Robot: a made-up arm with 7 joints. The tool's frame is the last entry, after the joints.
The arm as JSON. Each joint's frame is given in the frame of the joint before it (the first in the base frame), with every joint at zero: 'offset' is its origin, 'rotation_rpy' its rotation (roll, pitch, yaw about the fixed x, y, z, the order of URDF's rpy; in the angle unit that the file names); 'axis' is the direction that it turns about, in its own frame. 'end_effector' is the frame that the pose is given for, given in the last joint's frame.
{
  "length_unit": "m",
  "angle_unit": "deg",
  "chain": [
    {
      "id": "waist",
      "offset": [
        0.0,
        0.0,
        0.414
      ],
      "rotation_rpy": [
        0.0,
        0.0,
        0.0
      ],
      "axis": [
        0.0,
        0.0,
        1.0
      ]
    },
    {
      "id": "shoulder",
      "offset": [
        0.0,
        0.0,
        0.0
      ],
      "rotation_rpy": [
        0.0,
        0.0,
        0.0
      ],
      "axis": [
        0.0,
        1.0,
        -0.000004
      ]
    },
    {
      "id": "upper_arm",
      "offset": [
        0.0,
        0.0,
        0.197
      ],
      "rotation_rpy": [
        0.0,
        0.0,
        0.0
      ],
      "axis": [
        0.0,
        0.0,
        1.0
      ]
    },
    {
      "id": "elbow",
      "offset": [
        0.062,
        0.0,
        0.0
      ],
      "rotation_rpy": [
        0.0,
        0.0,
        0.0
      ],
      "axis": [
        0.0,
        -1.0,
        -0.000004
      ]
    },
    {
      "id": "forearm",
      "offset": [
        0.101,
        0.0,
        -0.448
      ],
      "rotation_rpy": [
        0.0,
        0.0,
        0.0
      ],
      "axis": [
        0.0,
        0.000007,
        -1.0
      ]
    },
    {
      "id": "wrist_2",
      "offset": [
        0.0,
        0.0,
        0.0
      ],
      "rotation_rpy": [
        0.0,
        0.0,
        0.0
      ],
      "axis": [
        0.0,
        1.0,
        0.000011
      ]
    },
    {
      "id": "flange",
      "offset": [
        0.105,
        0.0,
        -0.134
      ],
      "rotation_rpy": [
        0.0,
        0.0,
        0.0
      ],
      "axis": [
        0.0,
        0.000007,
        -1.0
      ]
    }
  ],
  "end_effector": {
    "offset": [
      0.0,
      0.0,
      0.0
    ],
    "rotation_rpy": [
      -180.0,
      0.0,
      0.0
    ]
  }
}
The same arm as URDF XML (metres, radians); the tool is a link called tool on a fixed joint. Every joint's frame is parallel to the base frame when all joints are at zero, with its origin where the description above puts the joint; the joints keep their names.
<robot name="arm">
  <joint name="tool_fixed" type="fixed">
    <parent link="link7"/>
    <child link="tool"/>
    <origin xyz="0 0 0" rpy="3.1416 0 0"/>
  </joint>
  <joint name="flange" type="continuous">
    <parent link="link6"/>
    <child link="link7"/>
    <origin xyz="0.105 0 -0.134"/>
    <axis xyz="0 0 -1"/>
  </joint>
  <joint name="wrist_2" type="continuous">
    <parent link="link5"/>
    <child link="link6"/>
    <origin xyz="0 0 0"/>
    <axis xyz="0 1 0"/>
  </joint>
  <joint name="forearm" type="continuous">
    <parent link="link4"/>
    <child link="link5"/>
    <origin xyz="0.101 0 -0.448"/>
    <axis xyz="0 0 -1"/>
  </joint>
  <joint name="elbow" type="continuous">
    <parent link="link3"/>
    <child link="link4"/>
    <origin xyz="0.062 0 0"/>
    <axis xyz="0 -1 0"/>
  </joint>
  <joint name="upper_arm" type="continuous">
    <parent link="link2"/>
    <child link="link3"/>
    <origin xyz="0 0 0.197"/>
    <axis xyz="0 0 1"/>
  </joint>
  <joint name="shoulder" type="continuous">
    <parent link="link1"/>
    <child link="link2"/>
    <origin xyz="0 0 0"/>
    <axis xyz="0 1 0"/>
  </joint>
  <joint name="waist" type="continuous">
    <parent link="base"/>
    <child link="link1"/>
    <origin xyz="0 0 0.414"/>
    <axis xyz="0 0 1"/>
  </joint>
  <link name="base"/>
  <link name="link1"/>
  <link name="link2"/>
  <link name="link3"/>
  <link name="link4"/>
  <link name="link5"/>
  <link name="link6"/>
  <link name="link7"/>
  <link name="tool"/>
</robot>

